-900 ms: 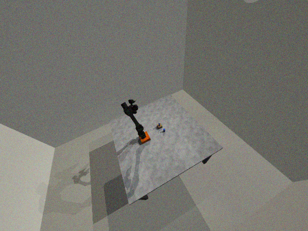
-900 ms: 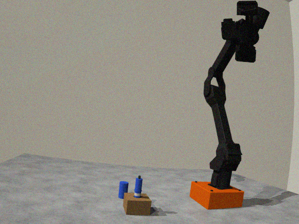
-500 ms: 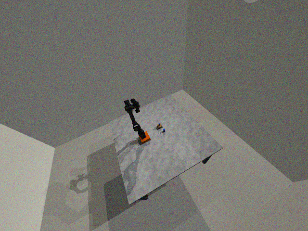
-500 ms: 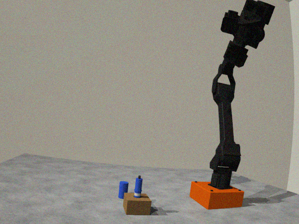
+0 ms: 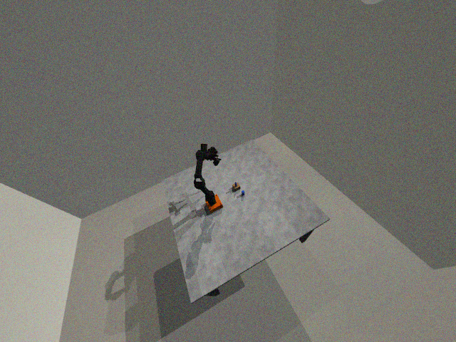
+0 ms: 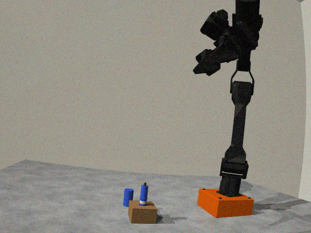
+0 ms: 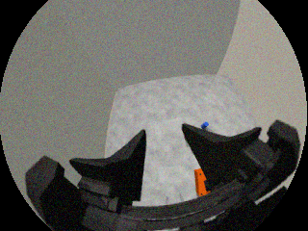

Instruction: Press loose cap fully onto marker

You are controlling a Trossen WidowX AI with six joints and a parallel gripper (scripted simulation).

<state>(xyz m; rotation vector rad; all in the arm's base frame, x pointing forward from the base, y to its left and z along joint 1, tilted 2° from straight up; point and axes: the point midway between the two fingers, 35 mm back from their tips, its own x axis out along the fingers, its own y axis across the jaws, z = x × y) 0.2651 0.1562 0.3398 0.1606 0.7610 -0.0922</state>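
My gripper tip is 30 mm short of the blue cap, 270 mm to the left of it and 350 mm above it. From my gripper tip the other things lie so: brown holder block (30 mm ahead, 160 mm to the right, 360 mm below).
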